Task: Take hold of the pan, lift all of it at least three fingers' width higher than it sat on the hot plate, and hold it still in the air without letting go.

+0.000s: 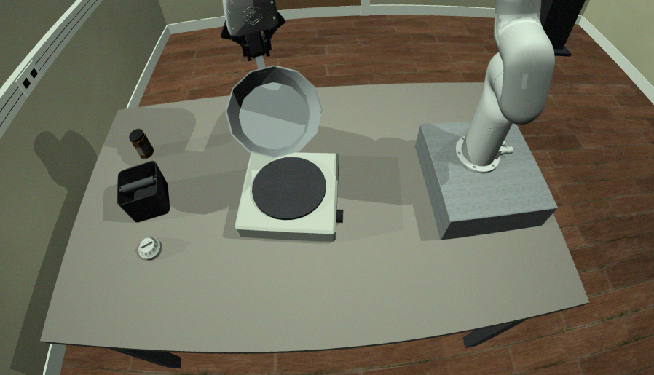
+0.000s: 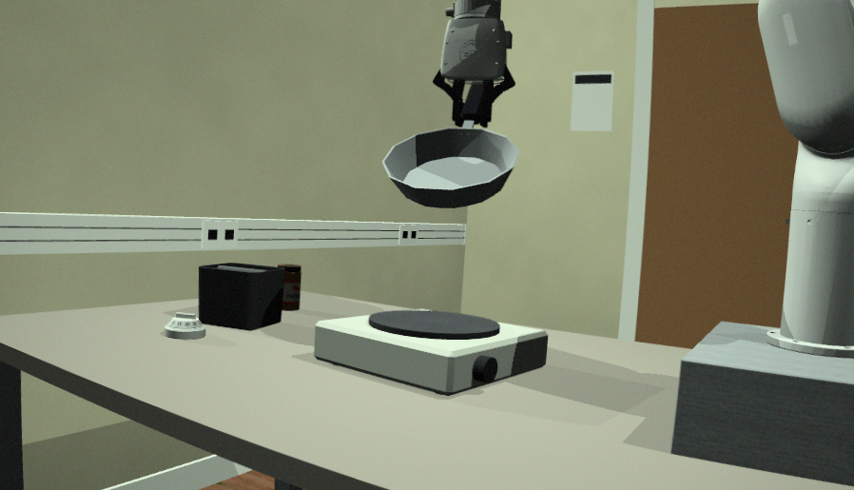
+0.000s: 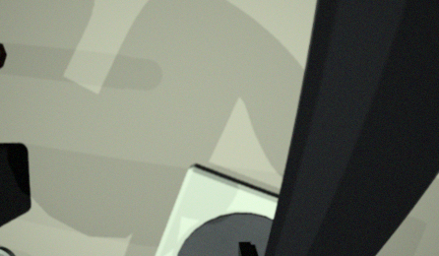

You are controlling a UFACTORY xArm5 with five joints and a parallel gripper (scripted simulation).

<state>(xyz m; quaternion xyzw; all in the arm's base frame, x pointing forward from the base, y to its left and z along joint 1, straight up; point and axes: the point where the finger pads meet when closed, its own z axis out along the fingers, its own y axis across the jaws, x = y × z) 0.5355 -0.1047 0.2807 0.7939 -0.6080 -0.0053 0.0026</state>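
Now: the grey pan 2 cm behind my hand, 6 cm to the left of it and 6 cm below it. From my hand the other things lie so: brown jar (44 cm ahead, 7 cm to the right, 34 cm below); white dial timer (34 cm ahead, 27 cm to the left, 37 cm below); hot plate (6 cm behind, 14 cm to the left, 35 cm below).
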